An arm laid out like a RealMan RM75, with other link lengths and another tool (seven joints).
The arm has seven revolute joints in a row. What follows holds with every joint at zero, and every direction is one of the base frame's.
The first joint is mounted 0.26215 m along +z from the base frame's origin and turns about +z.
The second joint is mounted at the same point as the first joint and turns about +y.
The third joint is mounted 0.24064 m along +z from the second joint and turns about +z.
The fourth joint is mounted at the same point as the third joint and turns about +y.
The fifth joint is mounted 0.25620 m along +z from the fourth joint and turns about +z.
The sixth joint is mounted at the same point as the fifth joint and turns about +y.
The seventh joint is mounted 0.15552 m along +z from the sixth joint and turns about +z.
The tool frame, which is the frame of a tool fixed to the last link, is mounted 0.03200 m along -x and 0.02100 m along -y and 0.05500 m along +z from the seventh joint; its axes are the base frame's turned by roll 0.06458, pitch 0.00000 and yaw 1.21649 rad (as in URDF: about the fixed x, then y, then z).
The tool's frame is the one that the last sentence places.
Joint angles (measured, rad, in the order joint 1, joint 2, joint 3, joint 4, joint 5, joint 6, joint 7), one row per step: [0.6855, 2.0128, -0.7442, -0.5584, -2.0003, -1.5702, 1.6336]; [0.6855, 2.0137, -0.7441, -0.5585, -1.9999, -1.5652, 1.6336]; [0.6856, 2.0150, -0.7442, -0.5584, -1.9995, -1.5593, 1.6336]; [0.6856, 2.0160, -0.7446, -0.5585, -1.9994, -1.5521, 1.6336]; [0.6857, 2.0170, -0.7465, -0.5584, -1.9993, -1.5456, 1.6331]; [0.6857, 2.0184, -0.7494, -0.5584, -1.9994, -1.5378, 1.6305]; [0.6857, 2.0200, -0.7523, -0.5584, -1.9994, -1.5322, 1.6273]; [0.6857, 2.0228, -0.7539, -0.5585, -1.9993, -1.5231, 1.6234]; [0.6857, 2.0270, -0.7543, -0.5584, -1.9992, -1.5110, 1.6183]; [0.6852, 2.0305, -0.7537, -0.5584, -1.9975, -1.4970, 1.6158]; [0.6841, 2.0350, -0.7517, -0.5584, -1.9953, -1.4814, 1.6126]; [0.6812, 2.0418, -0.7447, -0.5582, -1.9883, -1.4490, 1.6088]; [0.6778, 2.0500, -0.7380, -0.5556, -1.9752, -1.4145, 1.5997]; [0.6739, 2.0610, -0.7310, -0.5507, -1.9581, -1.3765, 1.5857]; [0.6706, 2.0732, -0.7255, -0.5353, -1.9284, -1.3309, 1.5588]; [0.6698, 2.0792, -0.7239, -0.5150, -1.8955, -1.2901, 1.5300]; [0.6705, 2.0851, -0.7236, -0.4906, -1.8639, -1.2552, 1.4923]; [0.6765, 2.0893, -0.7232, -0.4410, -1.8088, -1.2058, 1.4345]
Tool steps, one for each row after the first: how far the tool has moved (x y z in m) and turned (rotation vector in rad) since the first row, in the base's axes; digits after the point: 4 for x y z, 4 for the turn. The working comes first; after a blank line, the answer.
Tool pose at each row, in the base's axes (x y z in m, rotation vector in rad; the steps are taken from these numbers as rounded here): [0.1974, 0.4405, -0.0160, 1.8201, -2.3041, -0.5863]; [0.1977, 0.4413, -0.0162, 1.8201, -2.3076, -0.5903]; [0.1980, 0.4422, -0.0166, 1.8199, -2.3117, -0.5944]; [0.1986, 0.4433, -0.0170, 1.8205, -2.3172, -0.5988]; [0.1990, 0.4440, -0.0176, 1.8224, -2.3214, -0.6006]; [0.1994, 0.4448, -0.0186, 1.8275, -2.3250, -0.6021]; [0.1995, 0.4451, -0.0197, 1.8328, -2.3260, -0.6022]; [0.1998, 0.4460, -0.0210, 1.8380, -2.3290, -0.6067]; [0.2001, 0.4472, -0.0226, 1.8430, -2.3332, -0.6146]; [0.2009, 0.4491, -0.0234, 1.8439, -2.3414, -0.6271]; [0.2019, 0.4511, -0.0242, 1.8432, -2.3507, -0.6432]; [0.2048, 0.4561, -0.0240, 1.8357, -2.3740, -0.6836]; [0.2074, 0.4609, -0.0239, 1.8266, -2.3937, -0.7318]; [0.2100, 0.4655, -0.0248, 1.8146, -2.4123, -0.7861]; [0.2128, 0.4702, -0.0271, 1.7991, -2.4279, -0.8533]; [0.2156, 0.4745, -0.0284, -1.7663, 2.4131, 0.9025]; [0.2178, 0.4771, -0.0314, -1.7446, 2.3929, 0.9408]; [0.2211, 0.4805, -0.0365, -1.7062, 2.3729, 0.9961]

[0.0003, 0.0008, -0.0002, 0.0036, -0.0011, -0.0023]; [0.0006, 0.0017, -0.0006, 0.0074, -0.0024, -0.0049]; [0.0012, 0.0028, -0.0010, 0.0121, -0.0050, -0.0081]; [0.0016, 0.0035, -0.0016, 0.0153, -0.0082, -0.0097]; [0.0020, 0.0043, -0.0026, 0.0194, -0.0130, -0.0098]; [0.0021, 0.0046, -0.0037, 0.0219, -0.0166, -0.0083]; [0.0024, 0.0055, -0.0050, 0.0277, -0.0203, -0.0082]; [0.0027, 0.0067, -0.0066, 0.0359, -0.0238, -0.0092]; [0.0035, 0.0086, -0.0074, 0.0466, -0.0262, -0.0144]; [0.0045, 0.0106, -0.0082, 0.0593, -0.0276, -0.0211]; [0.0074, 0.0156, -0.0080, 0.0888, -0.0283, -0.0400]; [0.0100, 0.0204, -0.0079, 0.1216, -0.0247, -0.0583]; [0.0126, 0.0250, -0.0088, 0.1571, -0.0184, -0.0776]; [0.0154, 0.0297, -0.0111, 0.1989, -0.0069, -0.0980]; [0.0182, 0.0340, -0.0124, 0.2365, 0.0020, -0.1151]; [0.0204, 0.0366, -0.0154, 0.2684, 0.0081, -0.1237]; [0.0237, 0.0400, -0.0205, 0.3104, 0.0209, -0.1423]
